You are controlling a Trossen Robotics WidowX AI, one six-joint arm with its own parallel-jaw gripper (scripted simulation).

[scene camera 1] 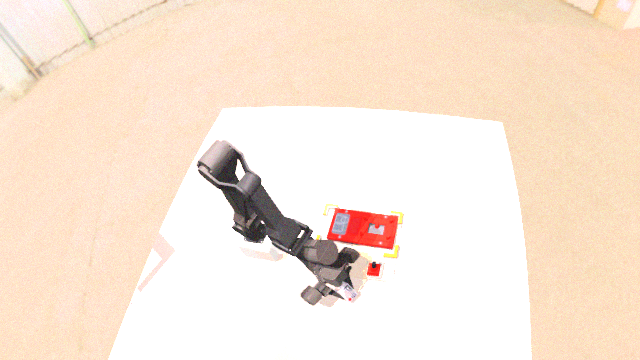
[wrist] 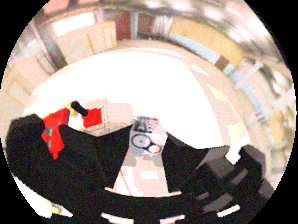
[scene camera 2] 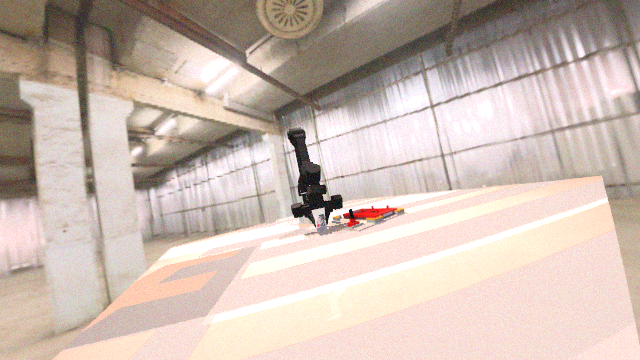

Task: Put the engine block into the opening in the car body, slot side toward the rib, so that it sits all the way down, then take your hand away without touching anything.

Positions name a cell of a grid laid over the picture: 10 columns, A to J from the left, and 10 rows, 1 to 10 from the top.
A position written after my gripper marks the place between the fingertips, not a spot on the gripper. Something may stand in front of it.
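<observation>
My gripper is visible in scene camera 1 (F9). The gripper also appears in scene camera 2 (F7), and my gripper is visible in the wrist view (E6).
</observation>
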